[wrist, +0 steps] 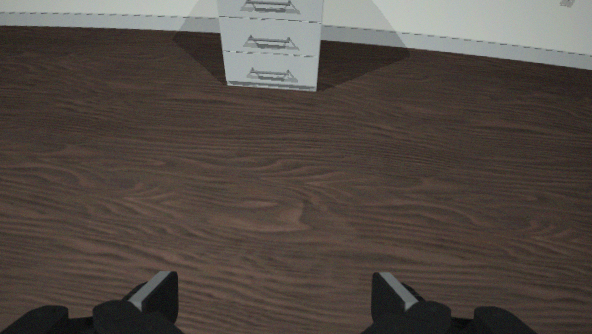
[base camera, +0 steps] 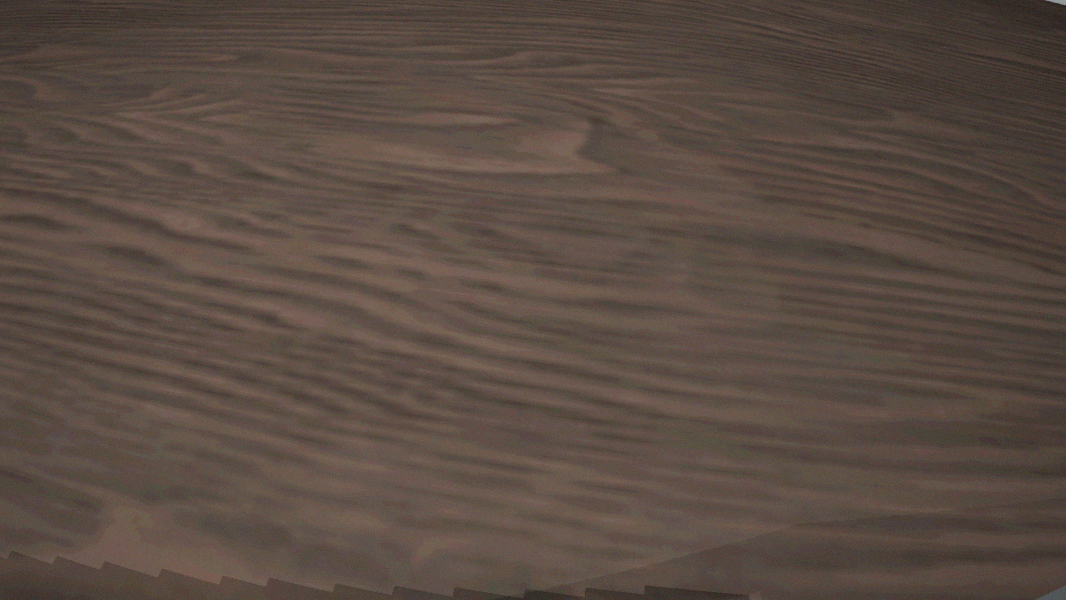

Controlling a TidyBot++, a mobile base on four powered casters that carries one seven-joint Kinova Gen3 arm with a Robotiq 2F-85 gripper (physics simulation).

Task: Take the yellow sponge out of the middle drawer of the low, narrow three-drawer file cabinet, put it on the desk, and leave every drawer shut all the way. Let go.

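The low, narrow file cabinet is light grey and stands against the wall at the top of the wrist view; its top is cut off by the frame edge. Three drawer fronts with bar handles show, and all look flush. The middle drawer looks shut. My gripper is open and empty, with its fingers apart over the floor, well short of the cabinet. The yellow sponge and the desk do not show in either view.
The dark wood floor lies in front of the cabinet. A pale wall with a grey baseboard runs behind it. Shadows fall on both sides of the cabinet.
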